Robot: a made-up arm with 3 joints. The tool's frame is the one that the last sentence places. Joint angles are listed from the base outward.
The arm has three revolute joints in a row. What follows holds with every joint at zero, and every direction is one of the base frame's. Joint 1 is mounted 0.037 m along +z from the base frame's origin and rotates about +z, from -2.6 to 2.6 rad. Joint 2 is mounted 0.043 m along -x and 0.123 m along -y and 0.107 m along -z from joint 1 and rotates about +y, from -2.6 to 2.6 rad. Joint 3 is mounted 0.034 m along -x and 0.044 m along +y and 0.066 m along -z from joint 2 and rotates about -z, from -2.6 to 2.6 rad. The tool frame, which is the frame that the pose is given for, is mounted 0.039 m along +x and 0.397 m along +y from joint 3; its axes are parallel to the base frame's.
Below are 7 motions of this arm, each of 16 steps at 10 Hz.
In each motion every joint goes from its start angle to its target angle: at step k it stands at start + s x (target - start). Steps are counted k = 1, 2, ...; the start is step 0. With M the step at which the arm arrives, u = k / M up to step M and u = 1 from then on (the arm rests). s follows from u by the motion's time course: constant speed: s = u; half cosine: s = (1 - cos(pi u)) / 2; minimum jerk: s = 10 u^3 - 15 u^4 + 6 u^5.
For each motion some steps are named. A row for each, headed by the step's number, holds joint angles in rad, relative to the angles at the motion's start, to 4 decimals.
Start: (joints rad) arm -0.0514 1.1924 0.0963
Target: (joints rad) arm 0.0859 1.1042 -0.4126
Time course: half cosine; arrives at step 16
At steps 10, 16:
10: 0.0949 -0.0610 -0.3518
16: 0.1373 -0.0882 -0.5089

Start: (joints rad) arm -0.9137 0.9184 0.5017
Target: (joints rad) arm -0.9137 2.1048 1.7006
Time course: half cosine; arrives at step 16
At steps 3, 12, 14, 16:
3: 0.0000 0.1000 0.1010
12: 0.0000 1.0127 1.0233
14: 0.0000 1.1412 1.1533
16: 0.0000 1.1864 1.1989

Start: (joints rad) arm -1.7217 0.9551 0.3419
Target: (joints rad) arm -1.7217 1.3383 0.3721
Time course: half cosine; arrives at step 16
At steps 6, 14, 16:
6: 0.0000 0.1183 0.0093
14: 0.0000 0.3686 0.0291
16: 0.0000 0.3832 0.0302

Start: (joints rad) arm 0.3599 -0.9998 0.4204
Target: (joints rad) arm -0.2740 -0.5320 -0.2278
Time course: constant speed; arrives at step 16
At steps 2, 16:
2: -0.0792 0.0585 -0.0810
16: -0.6339 0.4678 -0.6482

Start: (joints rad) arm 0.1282 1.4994 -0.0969
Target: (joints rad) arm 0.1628 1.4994 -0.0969
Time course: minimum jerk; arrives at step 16
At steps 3, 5, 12, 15, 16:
3: 0.0017 0.0000 0.0000
5: 0.0062 0.0000 0.0000
12: 0.0310 0.0000 0.0000
15: 0.0345 0.0000 0.0000
16: 0.0346 0.0000 0.0000

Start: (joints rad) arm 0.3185 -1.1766 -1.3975
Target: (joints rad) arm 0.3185 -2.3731 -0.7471
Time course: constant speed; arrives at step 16
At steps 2, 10, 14, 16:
2: 0.0000 -0.1496 0.0813
10: 0.0000 -0.7478 0.4065
14: 0.0000 -1.0469 0.5691
16: 0.0000 -1.1965 0.6504

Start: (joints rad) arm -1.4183 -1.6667 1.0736
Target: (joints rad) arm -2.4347 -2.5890 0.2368
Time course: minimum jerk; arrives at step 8
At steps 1, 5, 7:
1: -0.0163 -0.0148 -0.0134
5: -0.7367 -0.6685 -0.6065
7: -1.0001 -0.9075 -0.8234

